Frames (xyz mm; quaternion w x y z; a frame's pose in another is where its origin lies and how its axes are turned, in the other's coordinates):
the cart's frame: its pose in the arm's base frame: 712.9 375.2 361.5 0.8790 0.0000 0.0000 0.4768
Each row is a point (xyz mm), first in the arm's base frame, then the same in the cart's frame.
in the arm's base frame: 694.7 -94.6 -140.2
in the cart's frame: -403.7 -240.9 -501.7
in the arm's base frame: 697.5 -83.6 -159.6
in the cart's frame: -393.0 -237.3 -521.1
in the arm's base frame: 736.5 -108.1 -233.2
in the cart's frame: -392.2 -283.3 -594.7
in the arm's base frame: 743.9 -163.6 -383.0
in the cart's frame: -434.7 -319.8 -744.5
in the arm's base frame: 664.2 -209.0 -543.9
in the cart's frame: -516.3 -277.8 -905.4
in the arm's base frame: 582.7 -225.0 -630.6
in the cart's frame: -574.1 -218.2 -992.1
